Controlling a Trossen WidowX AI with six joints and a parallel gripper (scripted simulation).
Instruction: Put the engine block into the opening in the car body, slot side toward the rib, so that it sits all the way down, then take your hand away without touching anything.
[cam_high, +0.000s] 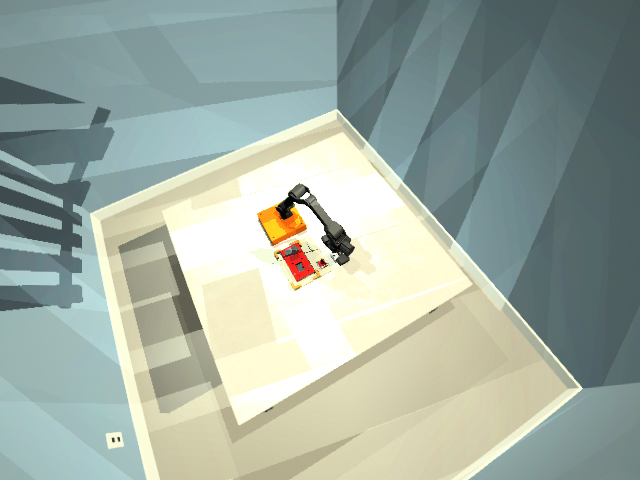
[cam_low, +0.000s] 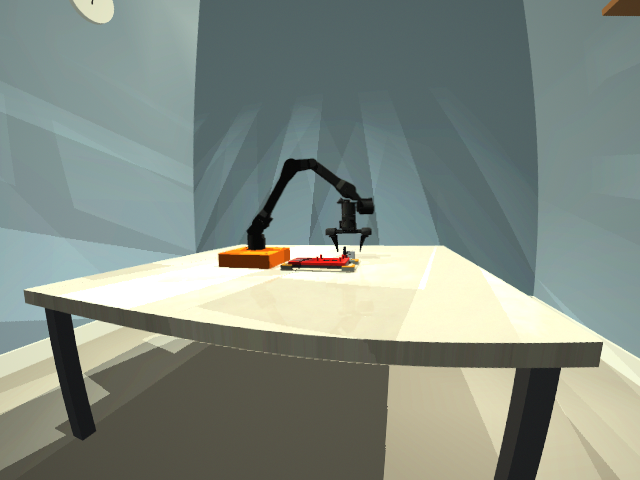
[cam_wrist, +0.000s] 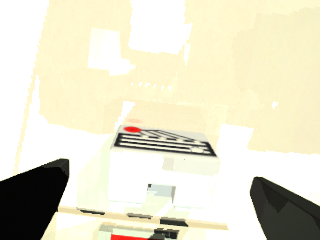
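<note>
My gripper tip is now 10 mm above the engine block. Also, from my gripper tip: pale base plate 80 mm behind, 170 mm to the right, 20 mm below.
</note>
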